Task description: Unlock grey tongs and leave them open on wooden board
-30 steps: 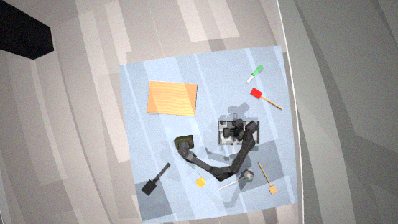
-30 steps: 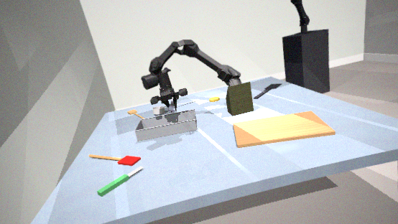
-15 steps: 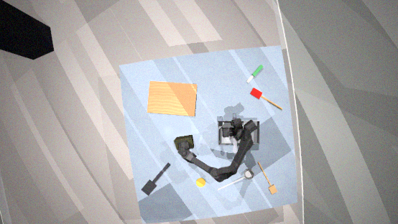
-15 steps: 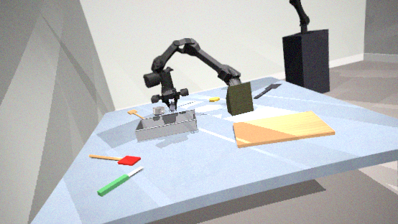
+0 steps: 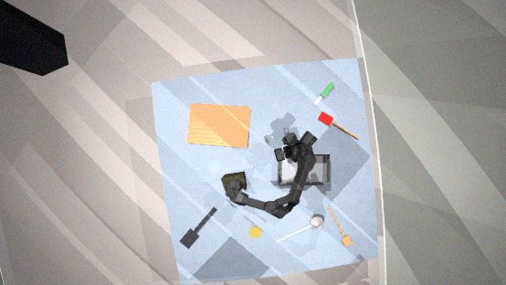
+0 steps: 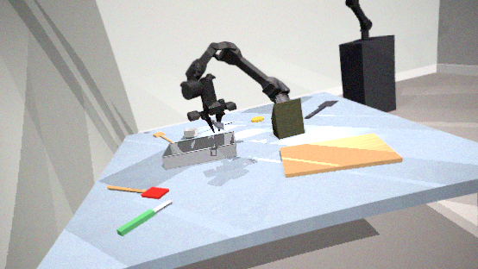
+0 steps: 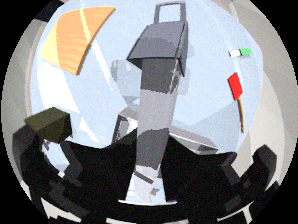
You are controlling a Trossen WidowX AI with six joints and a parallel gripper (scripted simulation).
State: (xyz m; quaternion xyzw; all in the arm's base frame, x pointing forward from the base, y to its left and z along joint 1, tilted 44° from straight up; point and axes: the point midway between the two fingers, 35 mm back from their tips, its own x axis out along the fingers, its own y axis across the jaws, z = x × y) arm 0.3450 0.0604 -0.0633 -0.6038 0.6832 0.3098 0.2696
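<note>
Now: the wooden board 350 mm behind my gripper tip, 250 mm to the left of it and 120 mm below it. From my gripper tip the other things lie so: roasting tin: 140 mm to the right, 100 mm below, 60 mm ahead; red spatula: 330 mm ahead, 120 mm below, 60 mm to the left; green-handled knife: 300 mm ahead, 250 mm to the left, 120 mm below.
</note>
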